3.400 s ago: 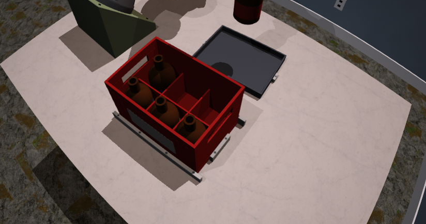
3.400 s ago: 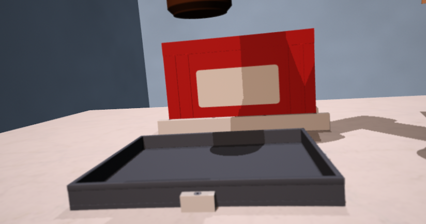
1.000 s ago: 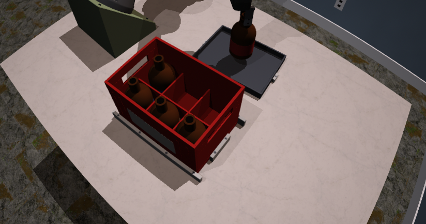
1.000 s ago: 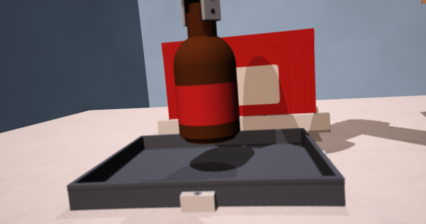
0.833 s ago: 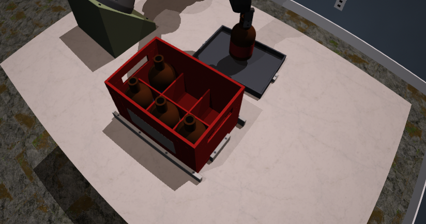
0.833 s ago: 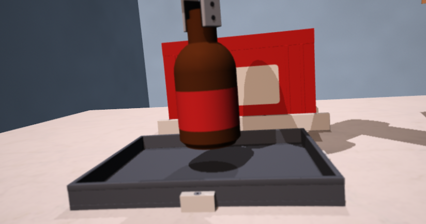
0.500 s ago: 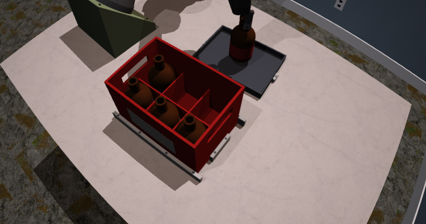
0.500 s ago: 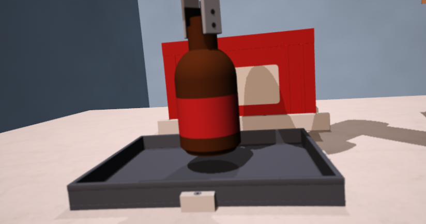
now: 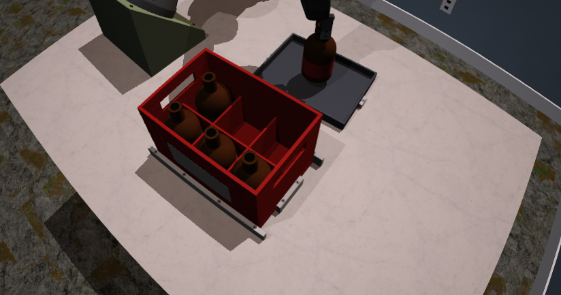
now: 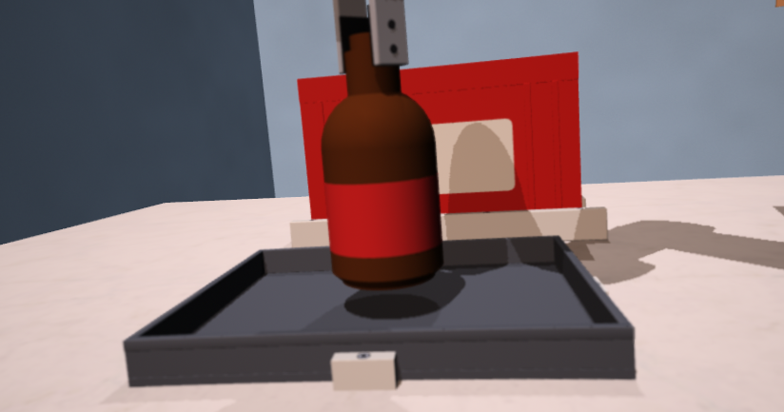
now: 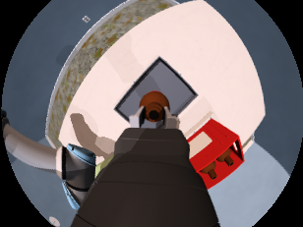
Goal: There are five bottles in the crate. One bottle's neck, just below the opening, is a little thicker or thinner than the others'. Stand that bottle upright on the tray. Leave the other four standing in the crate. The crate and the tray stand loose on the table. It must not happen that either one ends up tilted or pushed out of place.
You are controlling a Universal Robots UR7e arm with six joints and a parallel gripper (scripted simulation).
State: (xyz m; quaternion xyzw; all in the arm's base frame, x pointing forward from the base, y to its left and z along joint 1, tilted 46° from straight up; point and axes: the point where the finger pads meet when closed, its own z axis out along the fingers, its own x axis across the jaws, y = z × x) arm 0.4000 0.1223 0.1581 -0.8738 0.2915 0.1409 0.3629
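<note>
Right now my hand is 7 cm above the bottle. From my hand the other things lie so: dark grey tray: 16 cm below; red crate: 29 cm to the right, 9 cm below, 2 cm ahead.
</note>
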